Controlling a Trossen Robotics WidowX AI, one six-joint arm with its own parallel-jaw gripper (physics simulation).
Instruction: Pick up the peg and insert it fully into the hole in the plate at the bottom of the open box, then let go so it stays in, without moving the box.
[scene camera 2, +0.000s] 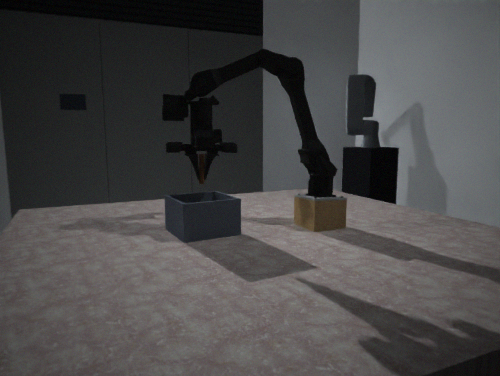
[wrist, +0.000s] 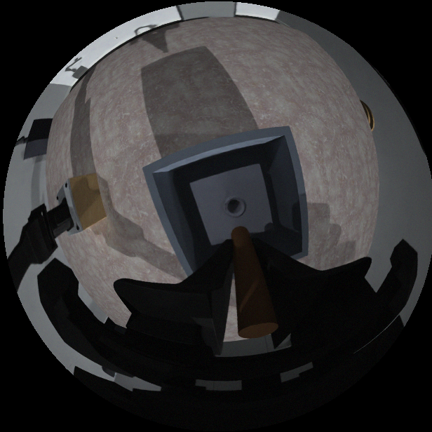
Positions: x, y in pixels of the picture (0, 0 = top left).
My gripper (wrist: 241, 244) is 10 cm from the lens. A blue-grey box (wrist: 167, 178): 19 cm from the lens. A brown peg (wrist: 255, 313): 5 cm from the lens. A grey plate (wrist: 212, 194): 18 cm from the lens. The marked spots on the blue-grey box and the brown peg are 17 cm apart.
